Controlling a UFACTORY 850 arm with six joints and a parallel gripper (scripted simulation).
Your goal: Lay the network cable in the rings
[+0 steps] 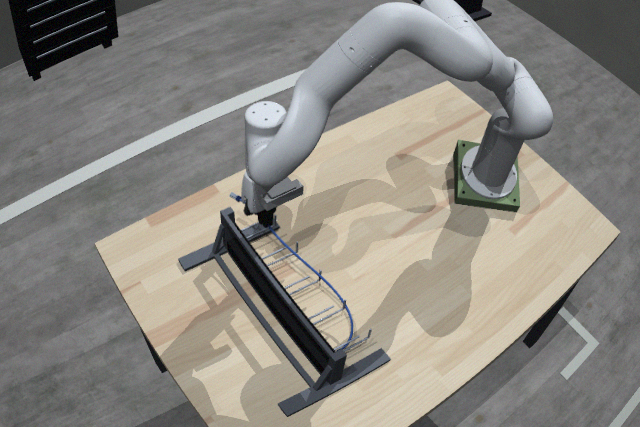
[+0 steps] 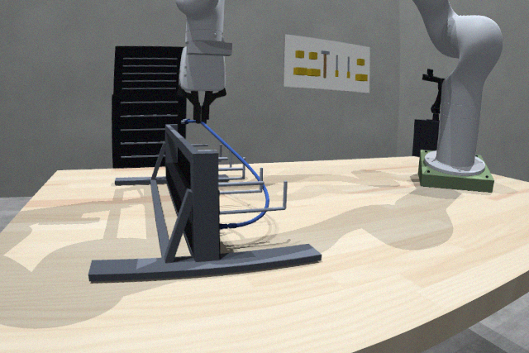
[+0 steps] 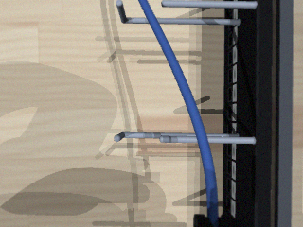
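The free plug is 10 mm ahead of my hand, 110 mm to the right of it and 20 mm below it. From my hand the other things lie so: dark grey patch panel (70 mm ahead, 140 mm to the left, 100 mm below).
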